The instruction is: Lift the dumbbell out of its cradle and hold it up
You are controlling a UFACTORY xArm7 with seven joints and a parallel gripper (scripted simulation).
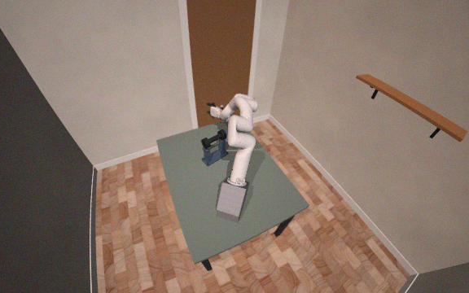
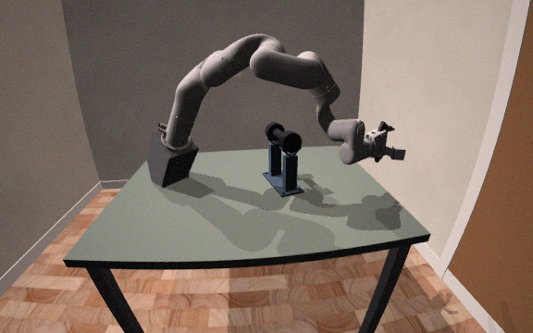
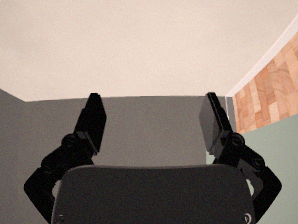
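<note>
Right now the black dumbbell is 43 cm behind my hand, 8 cm to the left of it and 1 cm below it. From my hand the other things lie so: blue cradle 43 cm behind, 8 cm to the left, 13 cm below.
</note>
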